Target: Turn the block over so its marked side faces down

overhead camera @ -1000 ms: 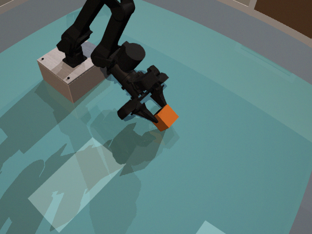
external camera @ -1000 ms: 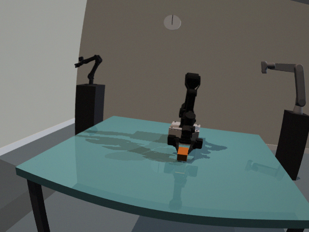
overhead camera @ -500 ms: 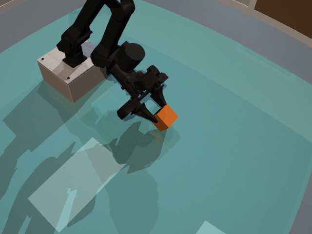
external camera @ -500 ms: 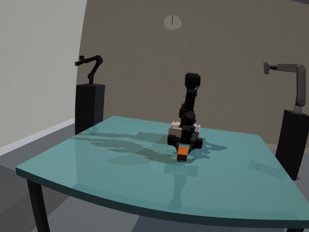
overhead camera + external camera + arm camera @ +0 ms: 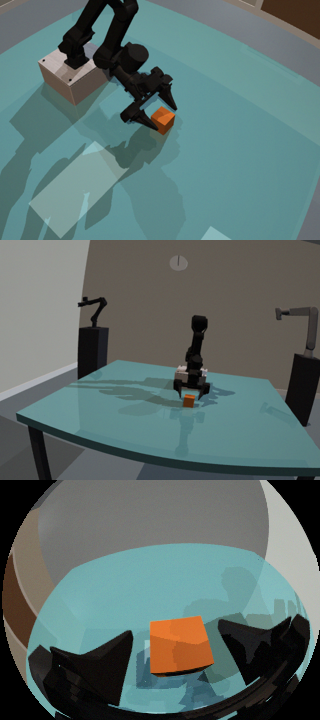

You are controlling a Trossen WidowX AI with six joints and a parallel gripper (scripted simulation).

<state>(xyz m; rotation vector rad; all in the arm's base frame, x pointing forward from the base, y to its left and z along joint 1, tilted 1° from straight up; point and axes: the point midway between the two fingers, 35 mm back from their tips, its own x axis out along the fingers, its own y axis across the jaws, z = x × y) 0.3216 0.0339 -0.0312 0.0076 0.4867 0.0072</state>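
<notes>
Now: the orange block 30 mm behind my gripper tip and 20 mm below it.
</notes>
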